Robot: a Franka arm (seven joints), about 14 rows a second.
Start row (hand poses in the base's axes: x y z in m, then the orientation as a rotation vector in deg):
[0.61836, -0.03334, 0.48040, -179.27, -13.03, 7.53]
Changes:
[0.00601, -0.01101, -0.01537, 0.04, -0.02, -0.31]
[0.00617, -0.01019, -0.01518, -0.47, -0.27, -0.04]
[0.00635, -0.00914, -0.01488, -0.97, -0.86, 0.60]
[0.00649, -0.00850, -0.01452, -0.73, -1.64, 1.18]
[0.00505, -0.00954, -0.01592, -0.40, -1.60, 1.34]
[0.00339, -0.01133, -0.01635, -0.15, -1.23, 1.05]
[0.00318, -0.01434, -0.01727, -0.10, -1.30, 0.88]
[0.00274, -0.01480, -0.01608, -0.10, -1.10, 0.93]
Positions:
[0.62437, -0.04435, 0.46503, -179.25, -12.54, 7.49]
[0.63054, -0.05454, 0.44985, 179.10, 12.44, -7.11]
[0.63689, -0.06368, 0.43497, 178.04, 13.24, -5.83]
[0.64338, -0.07218, 0.42045, 177.08, 14.93, -3.33]
[0.64843, -0.08172, 0.40453, 176.37, 16.89, -0.87]
[0.65182, -0.09305, 0.38818, 175.94, 18.43, 1.04]
[0.65500, -0.10739, 0.37091, 175.55, 19.70, 3.05]
[0.65774, -0.12219, 0.35483, 175.15, 21.05, 4.75]

